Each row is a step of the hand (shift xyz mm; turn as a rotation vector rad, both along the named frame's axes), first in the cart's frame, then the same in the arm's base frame.
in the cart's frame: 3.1 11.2 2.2 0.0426 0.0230 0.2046
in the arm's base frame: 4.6 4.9 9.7 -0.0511 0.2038 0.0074
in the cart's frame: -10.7 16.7 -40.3 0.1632 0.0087 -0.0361
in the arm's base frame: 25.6 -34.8 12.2 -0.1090 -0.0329 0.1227
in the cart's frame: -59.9 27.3 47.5 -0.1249 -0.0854 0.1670
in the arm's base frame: 54.1 52.9 -29.5 0.0086 0.1405 -0.1760
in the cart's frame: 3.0 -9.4 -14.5 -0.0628 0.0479 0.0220
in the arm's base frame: -5.9 -16.4 -2.0 0.0739 0.0333 -0.0120
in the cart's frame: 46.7 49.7 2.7 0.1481 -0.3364 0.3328
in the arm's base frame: -2.6 15.0 66.5 -0.3849 0.2380 -0.2027
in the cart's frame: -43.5 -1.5 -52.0 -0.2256 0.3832 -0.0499
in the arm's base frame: 40.0 -50.7 -20.8 0.4249 0.0477 0.1319
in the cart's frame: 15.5 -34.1 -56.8 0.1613 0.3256 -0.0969
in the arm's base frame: -24.1 -63.5 -3.5 0.1091 -0.0126 0.3597
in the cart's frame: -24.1 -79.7 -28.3 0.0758 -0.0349 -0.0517
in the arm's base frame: -29.3 -47.3 -68.1 -0.0701 -0.0589 0.0355
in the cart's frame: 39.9 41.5 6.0 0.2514 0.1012 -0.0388
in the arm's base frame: -3.5 16.1 55.5 -0.1135 -0.0125 0.2488
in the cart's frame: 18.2 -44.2 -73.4 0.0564 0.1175 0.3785
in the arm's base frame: -29.8 -82.1 -5.9 -0.0292 0.3958 0.0524
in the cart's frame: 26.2 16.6 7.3 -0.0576 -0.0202 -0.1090
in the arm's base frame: -9.8 11.2 28.2 0.0479 -0.1105 -0.0331
